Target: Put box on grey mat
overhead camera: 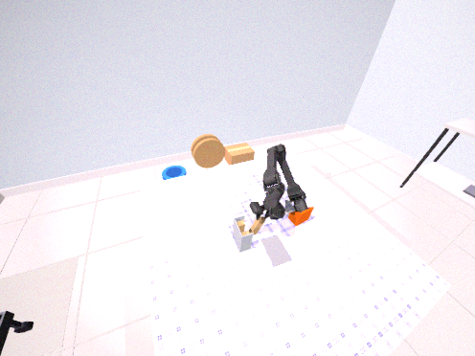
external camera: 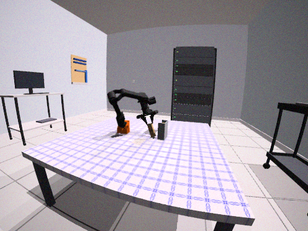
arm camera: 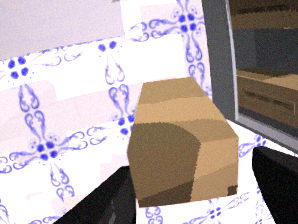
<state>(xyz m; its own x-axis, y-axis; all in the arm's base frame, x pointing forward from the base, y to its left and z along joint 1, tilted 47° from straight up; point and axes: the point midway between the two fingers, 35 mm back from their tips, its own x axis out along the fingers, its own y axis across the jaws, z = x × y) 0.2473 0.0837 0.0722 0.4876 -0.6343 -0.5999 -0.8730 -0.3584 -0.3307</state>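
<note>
Now: the tan box marked ER 5 cm below my gripper tip, 1 cm to the right of it and 1 cm ahead of it. The rest, counted from my gripper tip: grey mat (13 cm to the left, 11 cm below, 4 cm behind).
</note>
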